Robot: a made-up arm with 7 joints.
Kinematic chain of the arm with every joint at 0, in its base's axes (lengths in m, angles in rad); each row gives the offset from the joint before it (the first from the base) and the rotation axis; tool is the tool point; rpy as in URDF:
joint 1: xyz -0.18 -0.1 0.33 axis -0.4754 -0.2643 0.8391
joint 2: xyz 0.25 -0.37 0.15 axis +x
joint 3: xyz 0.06 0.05 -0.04 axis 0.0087 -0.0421 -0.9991
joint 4: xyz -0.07 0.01 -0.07 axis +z
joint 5: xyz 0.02 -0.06 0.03 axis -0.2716 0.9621 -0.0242
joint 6: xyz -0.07 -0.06 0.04 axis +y
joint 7: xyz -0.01 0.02 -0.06 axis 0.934 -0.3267 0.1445
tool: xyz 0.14 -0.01 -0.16 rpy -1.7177 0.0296 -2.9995
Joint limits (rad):
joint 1: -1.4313..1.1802
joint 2: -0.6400..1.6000
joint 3: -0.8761..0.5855
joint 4: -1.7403..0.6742
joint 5: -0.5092..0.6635
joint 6: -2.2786..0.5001
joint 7: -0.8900..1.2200
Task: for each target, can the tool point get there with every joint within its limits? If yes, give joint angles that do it. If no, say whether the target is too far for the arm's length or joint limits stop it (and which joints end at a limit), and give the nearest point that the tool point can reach.
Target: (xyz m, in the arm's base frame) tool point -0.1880 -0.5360 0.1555
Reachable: yes | joints -1.0027 0.7207 -0.0810 -0.7967 -0.2214 -0.0732 1.0438
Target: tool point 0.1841 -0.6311 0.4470
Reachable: yes | joints -0.1122 -0.2403 -0.2147 -0.7021 0.4476 -1.3705 0.2252
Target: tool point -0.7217 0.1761 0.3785
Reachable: no: joint limits stop it (at a limit: joint 1, joint 2, joint 6, joint 7) | nearest point -0.5773 -0.1295 0.2363 | short by 0.367 m
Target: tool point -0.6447 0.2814 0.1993
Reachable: no: joint limits stop it (at a limit: joint 1, joint 2, joint 6, joint 7) | nearest point -0.5320 -0.0872 0.1498 | short by 0.389 m
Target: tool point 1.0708 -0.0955 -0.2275
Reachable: no: too far | nearest point 0.4300 -0.2184 0.3462 | short by 0.869 m
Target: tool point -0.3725 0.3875 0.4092
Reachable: no: joint limits stop it (at a limit: joint 1, joint 3, joint 4, joint 6) | nearest point -0.1972 0.1659 0.5165 | short by 0.302 m
